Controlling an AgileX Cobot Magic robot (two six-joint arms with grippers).
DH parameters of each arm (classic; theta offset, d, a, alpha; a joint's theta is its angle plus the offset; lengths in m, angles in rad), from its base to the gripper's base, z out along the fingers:
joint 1: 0 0.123 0 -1.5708
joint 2: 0.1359 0 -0.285 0
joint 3: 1.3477 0 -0.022 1.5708
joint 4: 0 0.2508 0 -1.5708
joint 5: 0 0 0.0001 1.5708
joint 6: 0 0.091 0 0
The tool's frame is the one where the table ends.
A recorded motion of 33 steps. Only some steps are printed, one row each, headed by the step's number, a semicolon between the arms.
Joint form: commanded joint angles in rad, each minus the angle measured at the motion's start. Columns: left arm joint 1, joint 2, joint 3, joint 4, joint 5, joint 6; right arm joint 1, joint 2, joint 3, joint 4, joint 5, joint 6.
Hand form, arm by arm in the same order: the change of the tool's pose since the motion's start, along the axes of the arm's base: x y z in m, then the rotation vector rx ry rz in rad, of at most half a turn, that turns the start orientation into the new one. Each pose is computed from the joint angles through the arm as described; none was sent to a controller.
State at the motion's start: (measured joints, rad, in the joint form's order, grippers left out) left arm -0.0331 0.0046 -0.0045 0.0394 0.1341 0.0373; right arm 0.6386 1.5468 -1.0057 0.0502 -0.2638 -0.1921
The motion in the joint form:
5: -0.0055 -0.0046 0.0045 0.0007 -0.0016 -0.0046; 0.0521 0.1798 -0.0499 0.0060 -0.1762 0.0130
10: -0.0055 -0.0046 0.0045 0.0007 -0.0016 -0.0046; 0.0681 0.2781 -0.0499 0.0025 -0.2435 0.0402
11: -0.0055 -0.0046 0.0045 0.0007 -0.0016 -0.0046; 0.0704 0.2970 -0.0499 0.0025 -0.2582 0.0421
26: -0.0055 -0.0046 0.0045 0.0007 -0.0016 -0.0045; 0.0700 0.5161 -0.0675 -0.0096 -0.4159 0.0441
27: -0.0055 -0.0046 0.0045 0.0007 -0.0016 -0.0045; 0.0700 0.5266 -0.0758 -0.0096 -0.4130 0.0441
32: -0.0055 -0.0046 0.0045 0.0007 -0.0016 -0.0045; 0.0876 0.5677 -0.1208 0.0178 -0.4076 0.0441
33: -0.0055 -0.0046 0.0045 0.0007 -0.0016 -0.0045; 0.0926 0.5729 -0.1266 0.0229 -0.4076 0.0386
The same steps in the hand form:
5: -0.0002 -0.0003 -0.0011 -0.0040 -0.0016 -0.0053; 0.0179 0.0376 -0.0358 0.0391 -0.0282 0.0388
10: -0.0002 -0.0003 -0.0011 -0.0040 -0.0016 -0.0053; 0.0239 0.0508 -0.0691 0.0371 0.0094 0.0489
11: -0.0002 -0.0003 -0.0011 -0.0040 -0.0016 -0.0053; 0.0250 0.0529 -0.0755 0.0355 0.0135 0.0502
26: -0.0002 -0.0003 -0.0011 -0.0039 -0.0016 -0.0053; 0.0404 0.0659 -0.1485 -0.0013 0.0402 0.0522
27: -0.0002 -0.0003 -0.0011 -0.0039 -0.0016 -0.0053; 0.0418 0.0672 -0.1511 -0.0044 0.0443 0.0522
32: -0.0002 -0.0003 -0.0011 -0.0039 -0.0016 -0.0053; 0.0453 0.0783 -0.1578 0.0079 0.0564 0.0488
33: -0.0002 -0.0003 -0.0011 -0.0039 -0.0016 -0.0053; 0.0449 0.0806 -0.1586 0.0064 0.0547 0.0510

